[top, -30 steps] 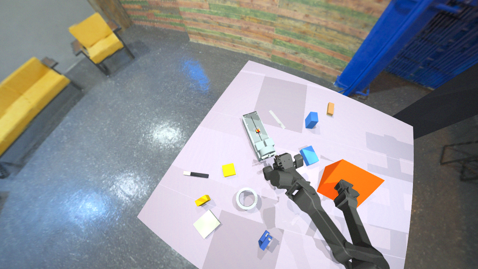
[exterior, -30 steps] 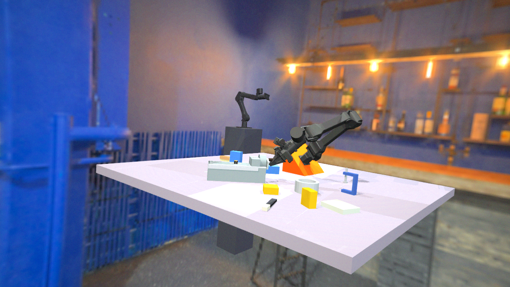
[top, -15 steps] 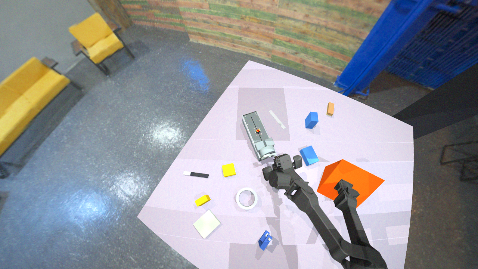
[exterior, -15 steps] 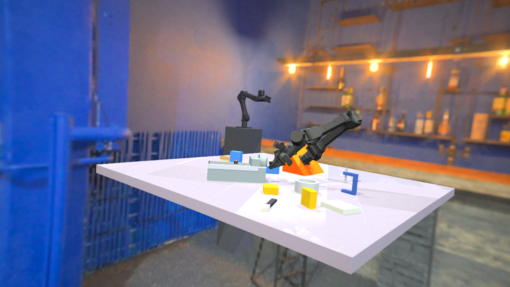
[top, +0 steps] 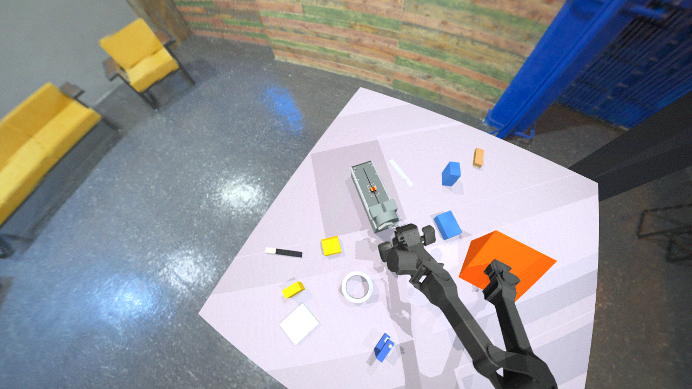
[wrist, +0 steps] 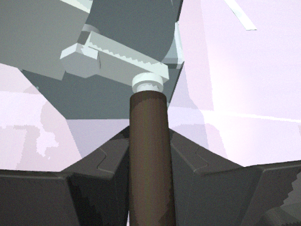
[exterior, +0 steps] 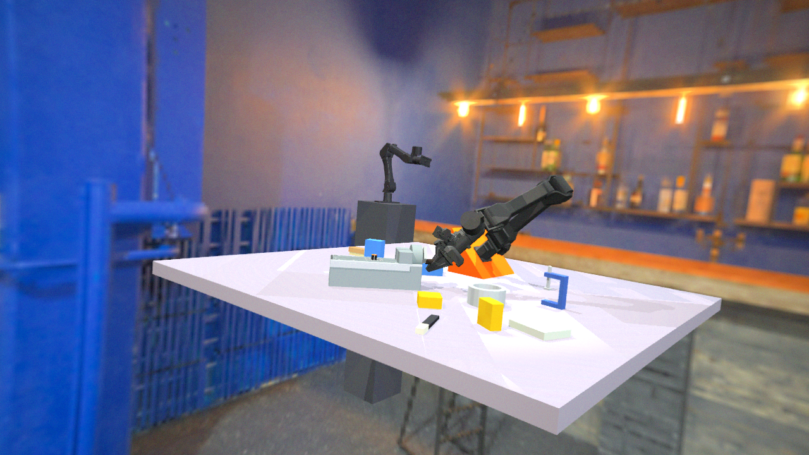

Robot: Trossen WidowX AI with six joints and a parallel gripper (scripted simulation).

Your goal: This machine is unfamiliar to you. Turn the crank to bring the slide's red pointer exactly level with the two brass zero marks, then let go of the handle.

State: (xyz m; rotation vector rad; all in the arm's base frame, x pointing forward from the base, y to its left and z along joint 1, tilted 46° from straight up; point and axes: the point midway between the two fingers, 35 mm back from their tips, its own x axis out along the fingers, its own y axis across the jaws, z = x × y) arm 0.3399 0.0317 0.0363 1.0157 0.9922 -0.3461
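The brown crank handle is 30 mm above my gripper tip, 10 mm to the left of it and 10 mm behind it. The rest, counted from my gripper tip: metal strip: 250 mm to the right, 90 mm ahead, 50 mm below; then blue clamp: 350 mm to the left, 130 mm behind, 10 mm above; then red pointer: 140 mm ahead, 90 mm to the right, 40 mm above.
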